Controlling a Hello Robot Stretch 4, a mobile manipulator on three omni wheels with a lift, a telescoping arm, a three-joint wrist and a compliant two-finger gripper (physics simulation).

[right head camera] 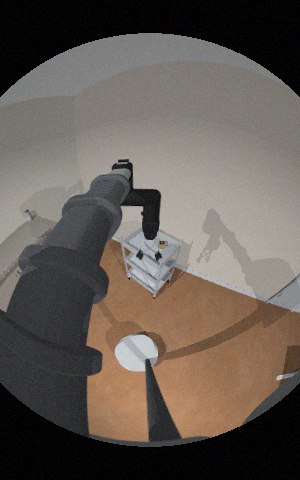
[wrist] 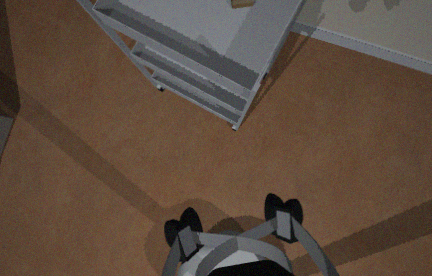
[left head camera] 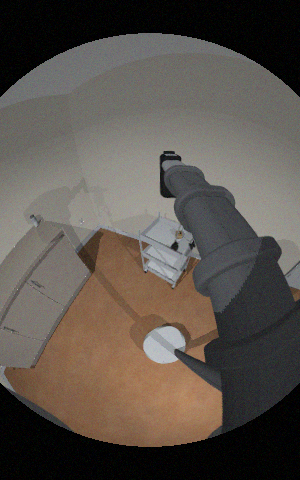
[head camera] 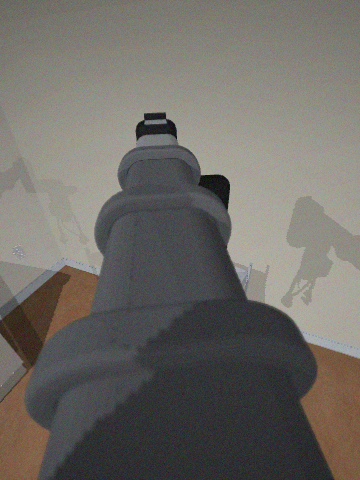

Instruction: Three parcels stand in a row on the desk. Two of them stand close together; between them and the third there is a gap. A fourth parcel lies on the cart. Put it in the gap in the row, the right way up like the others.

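Frame: origin at the robot's base, x ahead, y left, z up, level; millimetres.
Seen in the pictures: gripper, fingertip midpoint: (right head camera: 148, 258) (wrist: 232, 216) (left head camera: 182, 248); robot's base, origin of the base link: (right head camera: 137, 351) (left head camera: 163, 343).
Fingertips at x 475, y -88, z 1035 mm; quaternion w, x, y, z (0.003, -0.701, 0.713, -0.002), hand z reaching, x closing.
Observation:
Offsets run from my fingertips to a thing's top centre. "pt": to the spot under its first point.
The fourth parcel, a small tan box with dark marks @(460 mm ahead, 129 mm right, 346 mm down) (left head camera: 179, 234) (right head camera: 162, 244), lies on the top tray of the light grey cart (left head camera: 142, 257) (right head camera: 125, 259) (wrist: 180, 30). A part of the parcel @(pt 432 mm ahead, 128 mm right, 380 mm down) (wrist: 243, 3) shows at the top edge of the wrist view. Its marks are too small to read. My gripper (left head camera: 183, 245) (right head camera: 149, 255) (wrist: 232, 216) is open and empty. It hangs from the black wrist, apart from the parcel, and appears on the near side of it in the right head view. The arm hides the gripper in the head camera view. The desk row of three parcels is not recognisable in these views.
The thick grey arm (head camera: 170, 260) (left head camera: 220, 240) (right head camera: 55, 285) covers much of the head views. A beige cabinet (left head camera: 30, 300) stands at the left. Walls rise behind the cart. A white round disc (left head camera: 164, 345) (right head camera: 136, 353) is low on this side of the cart.

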